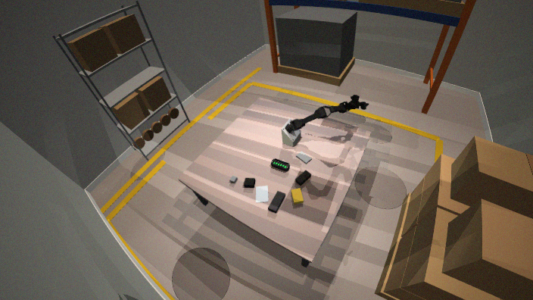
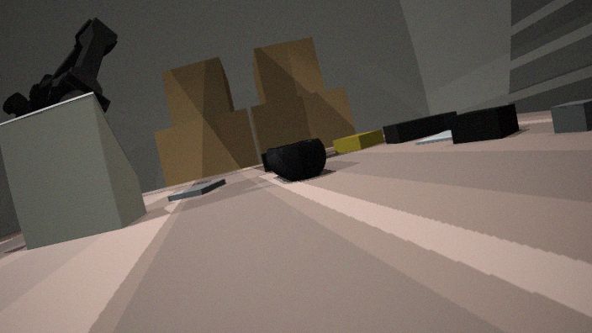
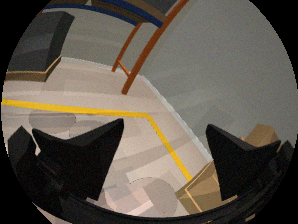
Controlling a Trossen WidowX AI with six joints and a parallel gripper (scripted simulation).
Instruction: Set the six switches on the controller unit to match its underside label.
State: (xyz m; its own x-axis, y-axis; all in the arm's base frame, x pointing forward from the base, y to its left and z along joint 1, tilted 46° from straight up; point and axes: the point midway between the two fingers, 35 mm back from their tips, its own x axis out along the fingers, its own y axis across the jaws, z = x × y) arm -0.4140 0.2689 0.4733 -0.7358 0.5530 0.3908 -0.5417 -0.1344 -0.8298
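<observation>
The yellow block is 93 cm ahead of my gripper tip, 23 cm to the right of it and 27 cm below it. Round my gripper tip: white plate 102 cm ahead, 48 cm to the right, 29 cm below; long black block 104 cm ahead, 34 cm to the right, 27 cm below; flat grey plate 57 cm ahead, 35 cm to the right, 28 cm below.
</observation>
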